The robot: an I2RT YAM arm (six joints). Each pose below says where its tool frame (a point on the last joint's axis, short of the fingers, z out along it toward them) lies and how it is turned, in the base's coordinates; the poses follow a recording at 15 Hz.
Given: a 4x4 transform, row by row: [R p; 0 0 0 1], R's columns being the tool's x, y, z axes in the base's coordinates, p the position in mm. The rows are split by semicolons.
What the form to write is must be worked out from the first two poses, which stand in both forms.
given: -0.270 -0.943 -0.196 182; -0.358 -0.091 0.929 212; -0.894 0.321 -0.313 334; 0 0 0 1
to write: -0.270 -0.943 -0.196 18.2; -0.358 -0.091 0.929 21.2; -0.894 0.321 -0.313 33.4; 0 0 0 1
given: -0.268 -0.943 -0.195 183; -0.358 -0.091 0.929 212; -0.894 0.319 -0.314 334; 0 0 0 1
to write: -0.268 -0.943 -0.195 18.3; -0.358 -0.091 0.929 21.2; -0.894 0.319 -0.314 33.4; 0 0 0 1
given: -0.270 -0.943 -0.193 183; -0.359 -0.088 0.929 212; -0.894 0.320 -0.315 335; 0 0 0 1
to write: -0.270 -0.943 -0.193 18.3; -0.359 -0.088 0.929 21.2; -0.894 0.320 -0.315 33.5; 0 0 0 1
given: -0.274 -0.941 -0.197 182; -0.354 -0.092 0.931 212; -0.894 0.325 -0.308 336; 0 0 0 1
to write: -0.274 -0.941 -0.197 18.2; -0.354 -0.092 0.931 21.2; -0.894 0.325 -0.308 33.6; 0 0 0 1
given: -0.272 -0.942 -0.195 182; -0.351 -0.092 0.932 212; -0.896 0.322 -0.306 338; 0 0 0 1
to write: -0.272 -0.942 -0.195 18.2; -0.351 -0.092 0.932 21.2; -0.896 0.322 -0.306 33.8; 0 0 0 1
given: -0.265 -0.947 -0.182 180; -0.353 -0.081 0.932 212; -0.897 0.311 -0.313 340; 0 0 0 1
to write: -0.265 -0.947 -0.182 18.0; -0.353 -0.081 0.932 21.2; -0.897 0.311 -0.313 34.0; 0 0 0 1
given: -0.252 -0.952 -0.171 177; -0.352 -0.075 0.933 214; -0.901 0.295 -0.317 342; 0 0 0 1
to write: -0.252 -0.952 -0.171 17.7; -0.352 -0.075 0.933 21.4; -0.901 0.295 -0.317 34.2; 0 0 0 1
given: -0.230 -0.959 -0.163 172; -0.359 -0.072 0.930 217; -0.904 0.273 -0.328 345; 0 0 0 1
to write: -0.230 -0.959 -0.163 17.2; -0.359 -0.072 0.930 21.7; -0.904 0.273 -0.328 34.5; 0 0 0 1
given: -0.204 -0.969 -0.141 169; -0.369 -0.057 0.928 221; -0.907 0.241 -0.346 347; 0 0 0 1
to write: -0.204 -0.969 -0.141 16.9; -0.369 -0.057 0.928 22.1; -0.907 0.241 -0.346 34.7; 0 0 0 1
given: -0.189 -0.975 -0.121 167; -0.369 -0.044 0.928 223; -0.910 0.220 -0.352 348; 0 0 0 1
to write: -0.189 -0.975 -0.121 16.7; -0.369 -0.044 0.928 22.3; -0.910 0.220 -0.352 34.8; 0 0 0 1
